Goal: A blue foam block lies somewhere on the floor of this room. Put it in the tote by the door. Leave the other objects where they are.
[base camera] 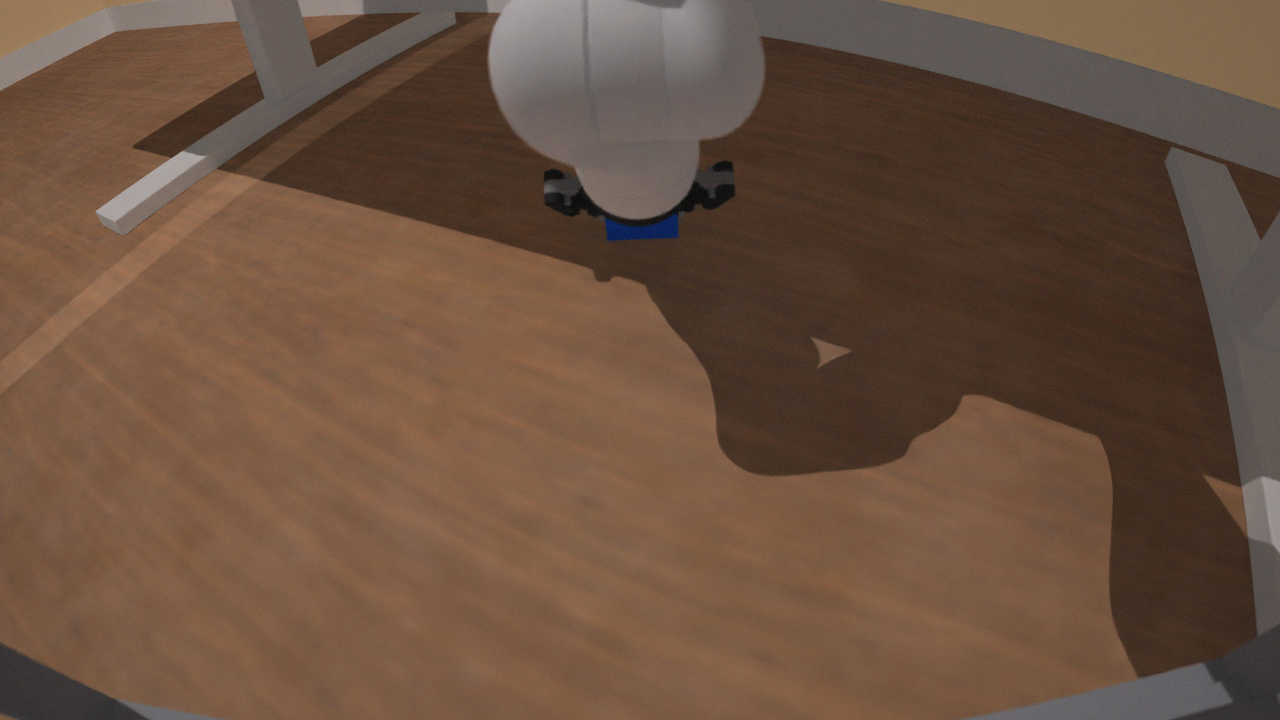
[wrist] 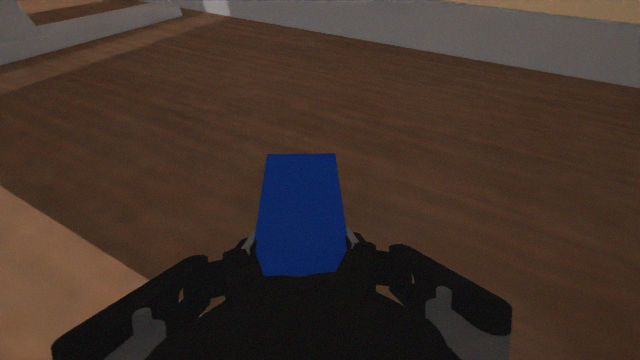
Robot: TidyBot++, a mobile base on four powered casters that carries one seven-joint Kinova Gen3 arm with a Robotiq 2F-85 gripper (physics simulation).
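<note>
The blue foam block is between the fingers of my gripper. In the wrist view both fingertips press against its left and right sides, near its close end, and its far part sticks out beyond them. My gripper is shut on the block. In the base camera view the arm's white wrist hides most of the block and the fingertips. I cannot tell whether the block touches the floor. The tote by the door does not show in either view.
A white leg with a long foot bar stands at the left in the base camera view. Another white frame stands at the right. A grey baseboard runs along the wall at the back. Shadow covers the floor around the block.
</note>
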